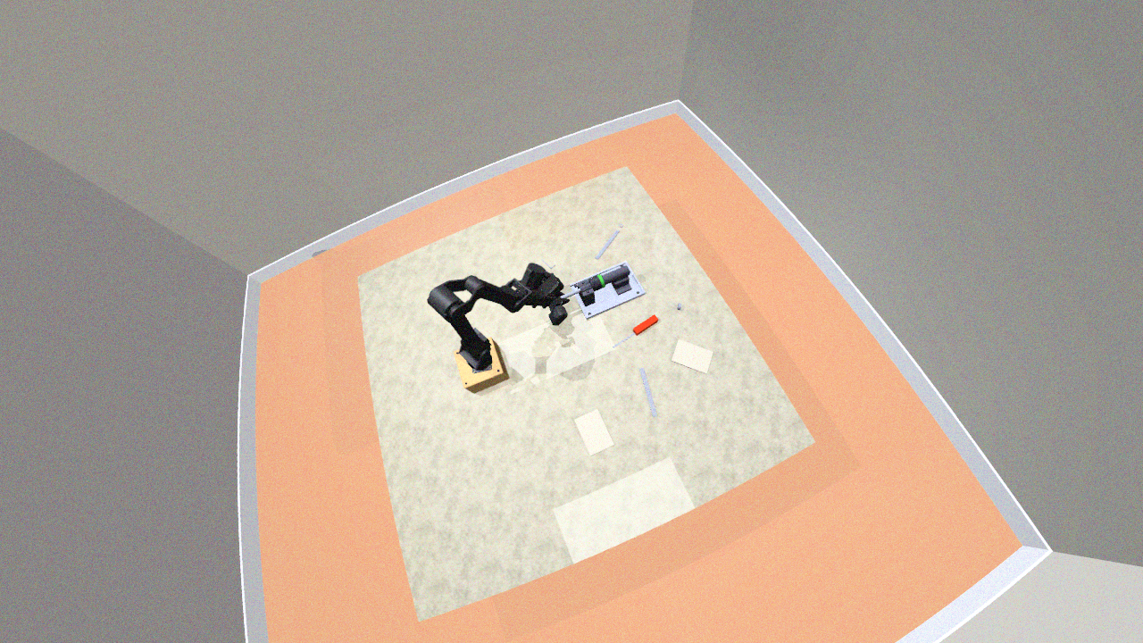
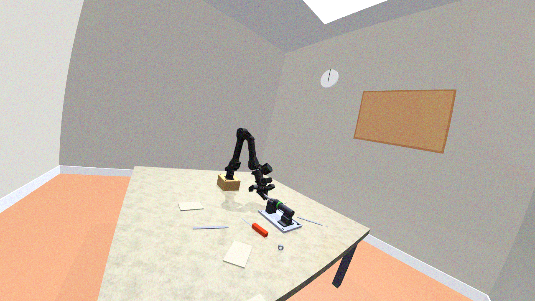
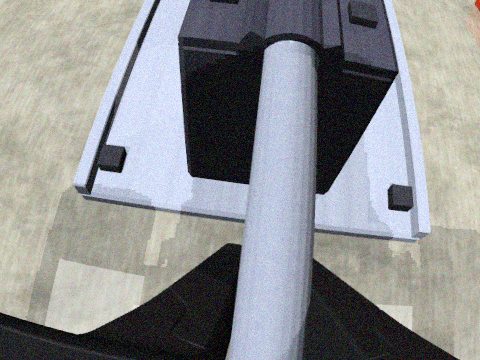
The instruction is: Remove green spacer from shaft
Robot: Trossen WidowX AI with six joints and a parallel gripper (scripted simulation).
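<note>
Now: the grey shaft 6 cm ahead of my gripper tip, 1 cm to the left of it and 2 cm above it. Also, from my gripper tip: fixture: 15 cm ahead, 3 cm to the left, 1 cm below; then green spacer: 12 cm ahead, 2 cm to the left, 2 cm above.
</note>
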